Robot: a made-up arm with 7 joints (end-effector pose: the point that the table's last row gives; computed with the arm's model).
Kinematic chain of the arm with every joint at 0, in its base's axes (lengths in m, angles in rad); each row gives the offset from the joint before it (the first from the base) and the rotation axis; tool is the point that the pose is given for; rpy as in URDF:
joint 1: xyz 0 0 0.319 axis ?
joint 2: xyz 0 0 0 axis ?
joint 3: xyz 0 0 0.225 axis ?
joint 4: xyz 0.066 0 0 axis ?
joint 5: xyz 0.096 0 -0.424 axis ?
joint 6: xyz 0 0 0 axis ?
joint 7: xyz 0.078 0 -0.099 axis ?
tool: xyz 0 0 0 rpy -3.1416 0 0
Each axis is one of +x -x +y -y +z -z.
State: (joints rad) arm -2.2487 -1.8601 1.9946 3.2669 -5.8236 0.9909 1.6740
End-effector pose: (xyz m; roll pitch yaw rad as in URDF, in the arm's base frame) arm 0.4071 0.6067 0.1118 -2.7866 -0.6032 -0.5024
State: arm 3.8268 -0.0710 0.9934 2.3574 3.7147 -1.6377 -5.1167
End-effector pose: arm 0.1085 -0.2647 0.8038 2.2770 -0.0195 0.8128
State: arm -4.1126 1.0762 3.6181 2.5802 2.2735 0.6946 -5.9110
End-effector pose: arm -0.1975 0.5169 0.8861 -0.8568 -1.1590 -0.5694
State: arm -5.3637 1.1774 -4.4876 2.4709 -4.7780 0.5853 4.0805
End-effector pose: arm 0.1267 0.7037 0.6524 -0.3699 -0.4222 -0.5709
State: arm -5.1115 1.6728 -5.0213 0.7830 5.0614 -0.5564 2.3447
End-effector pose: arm -0.4686 0.1824 0.2767 -0.3826 1.2429 2.8272
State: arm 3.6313 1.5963 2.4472 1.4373 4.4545 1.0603 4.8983
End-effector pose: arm -0.0374 -0.5073 0.7557 1.7205 0.0561 0.3441
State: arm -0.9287 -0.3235 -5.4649 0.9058 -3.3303 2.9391 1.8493
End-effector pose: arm 0.4122 0.0220 0.5683 -0.7979 0.6139 1.7310
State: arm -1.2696 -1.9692 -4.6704 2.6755 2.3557 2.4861 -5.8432
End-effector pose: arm -0.0970 0.5686 -0.0190 -2.4100 1.3419 1.7385
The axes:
joint 1: +z
joint 2: +y
joint 3: +z
joint 4: -y
joint 5: -z
joint 6: +y
joint 7: -z

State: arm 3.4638 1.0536 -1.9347 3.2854 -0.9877 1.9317 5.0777
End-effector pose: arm -0.4999 -0.2338 0.7265 0.8260 -0.1371 2.3564
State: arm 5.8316 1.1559 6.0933 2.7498 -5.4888 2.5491 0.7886
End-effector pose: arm 0.5802 -0.2304 0.3587 3.0228 1.0680 -1.0379
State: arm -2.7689 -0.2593 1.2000 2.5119 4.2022 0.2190 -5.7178
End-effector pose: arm 0.2178 -0.2602 1.0148 0.4159 0.0490 -0.0472
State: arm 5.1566 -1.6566 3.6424 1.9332 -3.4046 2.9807 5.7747
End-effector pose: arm -0.3688 0.3715 0.0091 0.4686 0.0159 1.6933
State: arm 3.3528 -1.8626 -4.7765 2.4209 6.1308 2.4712 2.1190
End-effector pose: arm 0.5565 -0.2321 0.2127 -1.0391 -0.7451 1.3360
